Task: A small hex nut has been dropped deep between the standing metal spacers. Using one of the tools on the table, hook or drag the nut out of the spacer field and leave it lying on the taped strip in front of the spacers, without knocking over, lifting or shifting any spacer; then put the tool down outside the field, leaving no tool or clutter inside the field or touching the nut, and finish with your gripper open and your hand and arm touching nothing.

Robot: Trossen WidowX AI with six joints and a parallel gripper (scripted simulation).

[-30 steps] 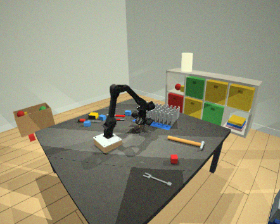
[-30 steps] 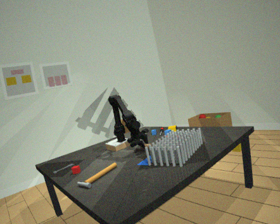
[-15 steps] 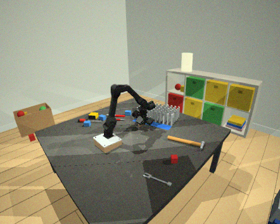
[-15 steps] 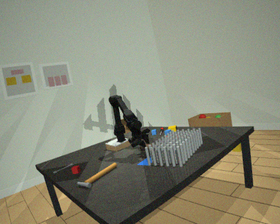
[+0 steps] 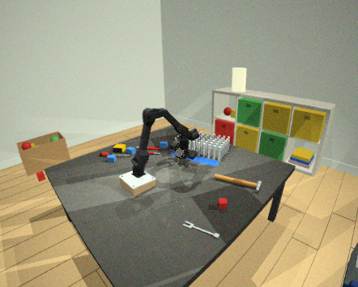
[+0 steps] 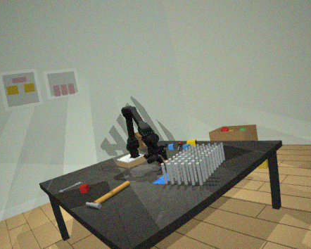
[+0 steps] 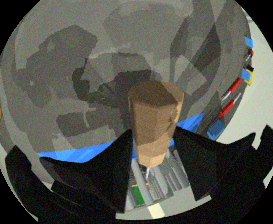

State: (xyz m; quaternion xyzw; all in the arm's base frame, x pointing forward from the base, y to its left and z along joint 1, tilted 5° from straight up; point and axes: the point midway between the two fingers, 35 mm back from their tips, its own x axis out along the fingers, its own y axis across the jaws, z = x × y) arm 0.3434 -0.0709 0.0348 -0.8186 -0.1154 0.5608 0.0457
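The blue taped strip lies 90 mm ahead of my gripper tip, 30 mm to the right of it and 40 mm below it. From my gripper tip the other things lie so: hook tool: 100 mm ahead, 10 mm to the left; red cube: 260 mm behind, 450 mm to the right, 20 mm below; yellow block: 150 mm behind, 540 mm to the left, 10 mm below.
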